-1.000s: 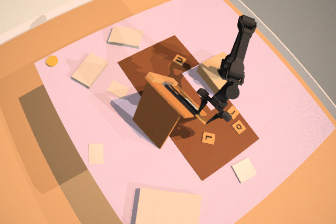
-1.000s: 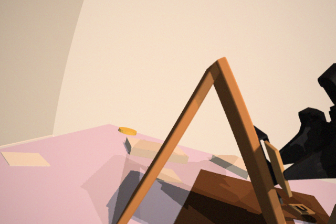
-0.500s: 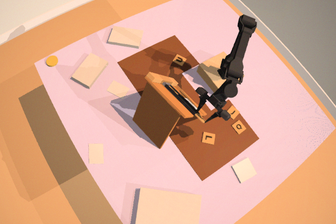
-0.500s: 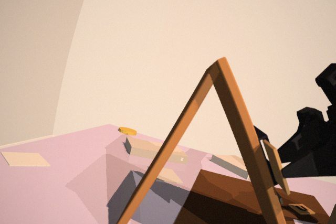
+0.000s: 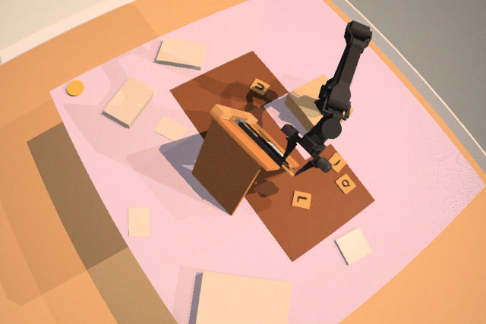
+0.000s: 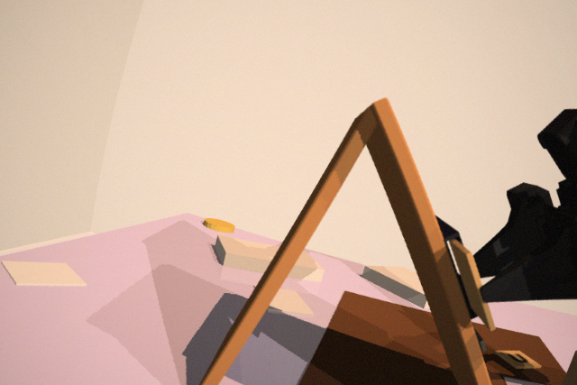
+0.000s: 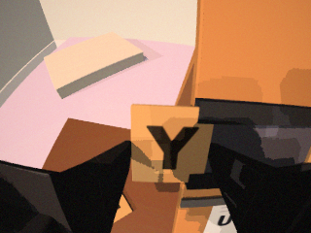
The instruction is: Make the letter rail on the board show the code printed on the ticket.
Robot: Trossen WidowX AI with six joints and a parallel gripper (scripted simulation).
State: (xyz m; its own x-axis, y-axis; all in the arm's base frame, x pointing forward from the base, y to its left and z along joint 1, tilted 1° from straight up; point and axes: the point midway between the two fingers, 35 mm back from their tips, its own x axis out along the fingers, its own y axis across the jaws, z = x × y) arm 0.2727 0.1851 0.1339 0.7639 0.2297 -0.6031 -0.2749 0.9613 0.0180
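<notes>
Now: the letter tile 5 cm ahead of my gripper tip and 17 cm to the right of it. Also, from my gripper tip: y tile (right at my gripper tip); brown mat (10 cm behind, 17 cm to the right, 18 cm below); white ticket (3 cm behind, 10 cm to the right, 8 cm below).
</notes>
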